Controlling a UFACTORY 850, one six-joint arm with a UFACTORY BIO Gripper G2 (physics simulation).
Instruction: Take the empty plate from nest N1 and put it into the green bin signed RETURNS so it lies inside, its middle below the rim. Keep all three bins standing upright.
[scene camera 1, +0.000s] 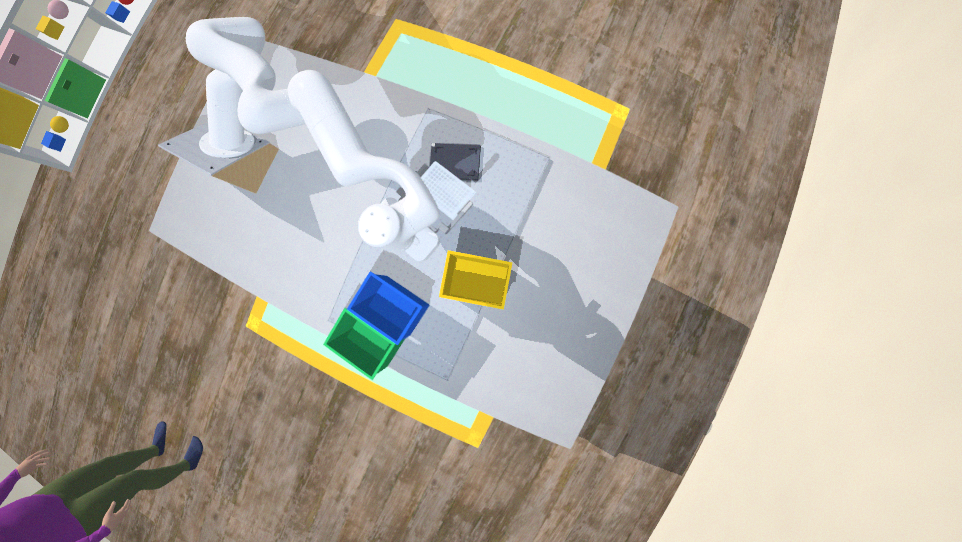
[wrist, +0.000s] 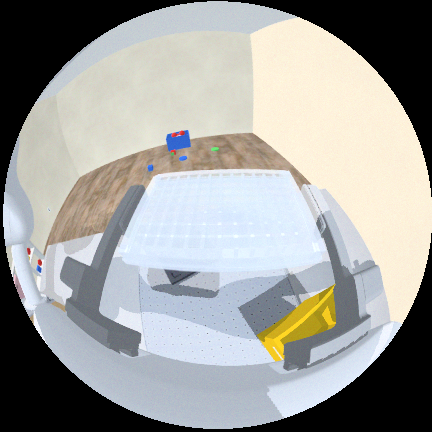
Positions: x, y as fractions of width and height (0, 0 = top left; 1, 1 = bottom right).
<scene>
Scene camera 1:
pale plate: 0.47, 0.36
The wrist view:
my gripper: 0.51, 0.44
pale plate: 0.51, 0.51
</scene>
